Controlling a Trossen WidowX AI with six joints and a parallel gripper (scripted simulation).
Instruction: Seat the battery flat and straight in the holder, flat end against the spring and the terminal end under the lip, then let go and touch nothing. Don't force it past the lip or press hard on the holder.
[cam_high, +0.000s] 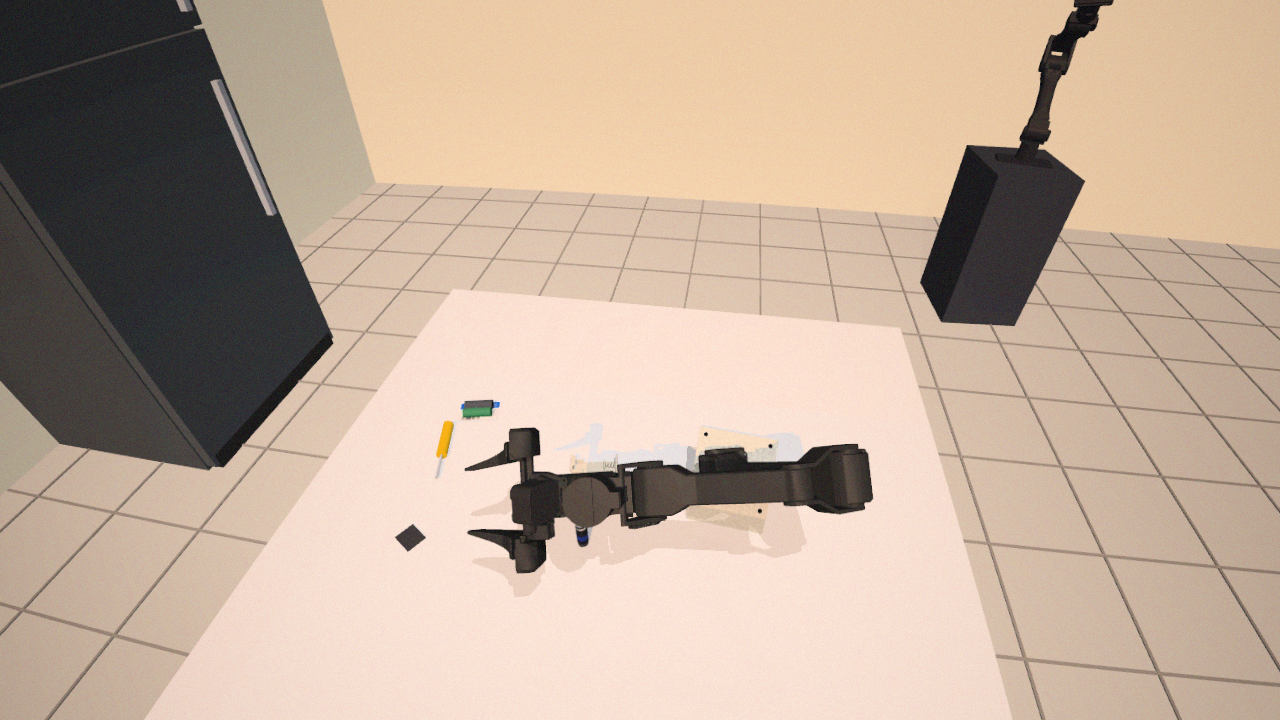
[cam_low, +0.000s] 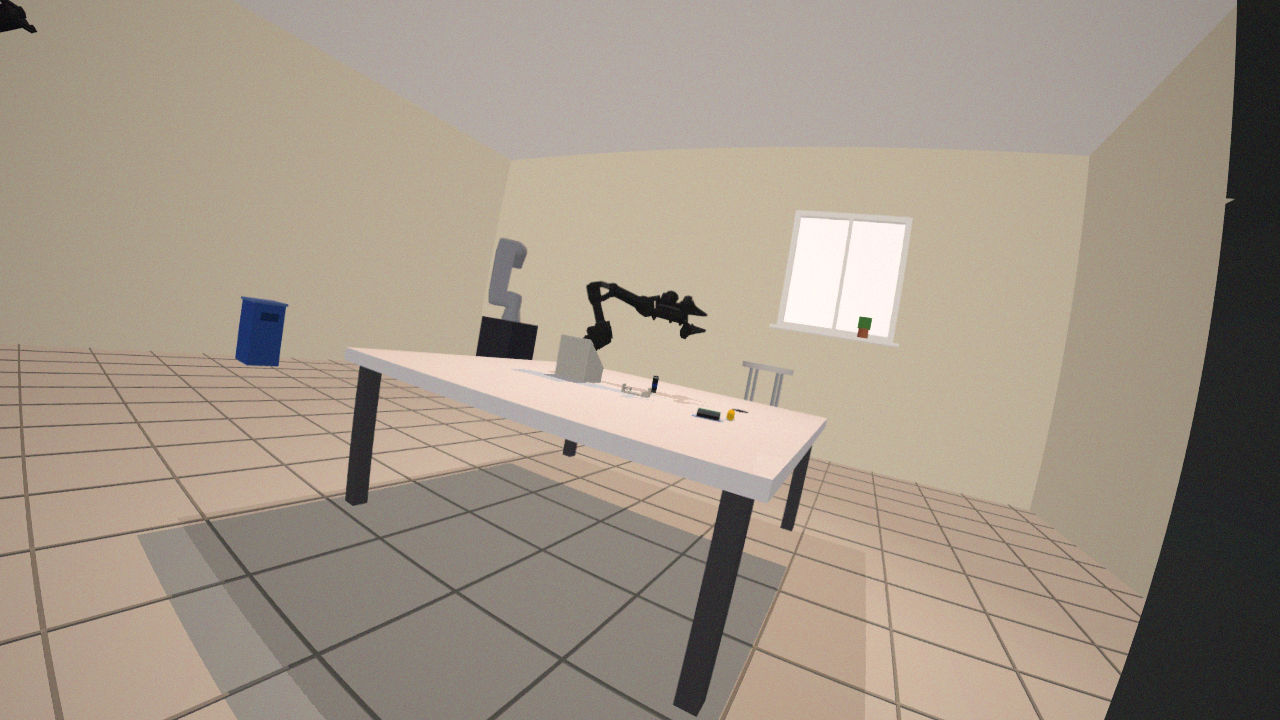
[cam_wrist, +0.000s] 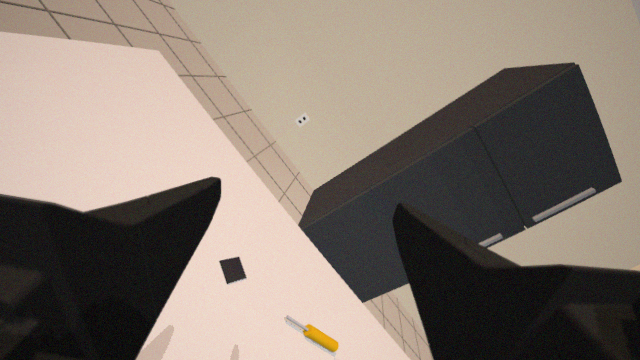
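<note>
Now: the battery 120 mm behind my gripper tip, 130 mm to the right of it and 260 mm below it. Also, from my gripper tip: yellow-handled screwdriver 220 mm ahead, 310 mm to the right, 280 mm below; then black square 210 mm ahead, 110 mm to the right, 290 mm below.
</note>
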